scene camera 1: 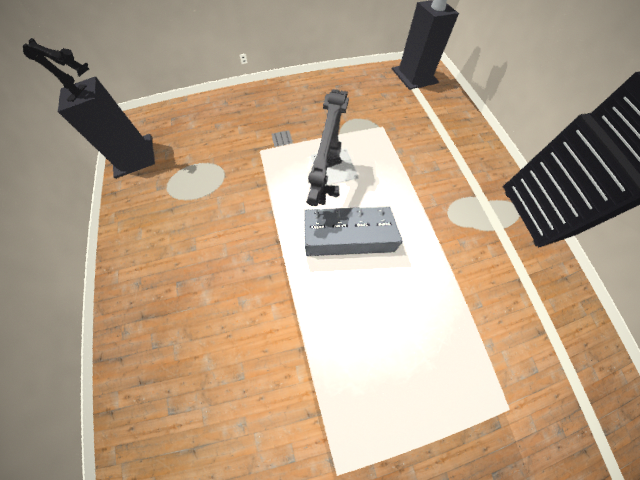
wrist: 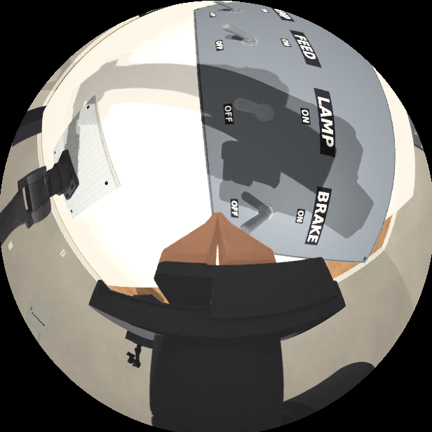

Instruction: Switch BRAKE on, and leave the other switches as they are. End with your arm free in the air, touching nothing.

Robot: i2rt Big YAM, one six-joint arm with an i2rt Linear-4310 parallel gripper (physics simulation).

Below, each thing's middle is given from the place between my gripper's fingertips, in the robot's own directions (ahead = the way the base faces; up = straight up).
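The grey switch box (scene camera 1: 350,233) is there, 110 mm to the left of my hand, 170 mm ahead of it and 60 mm below it.
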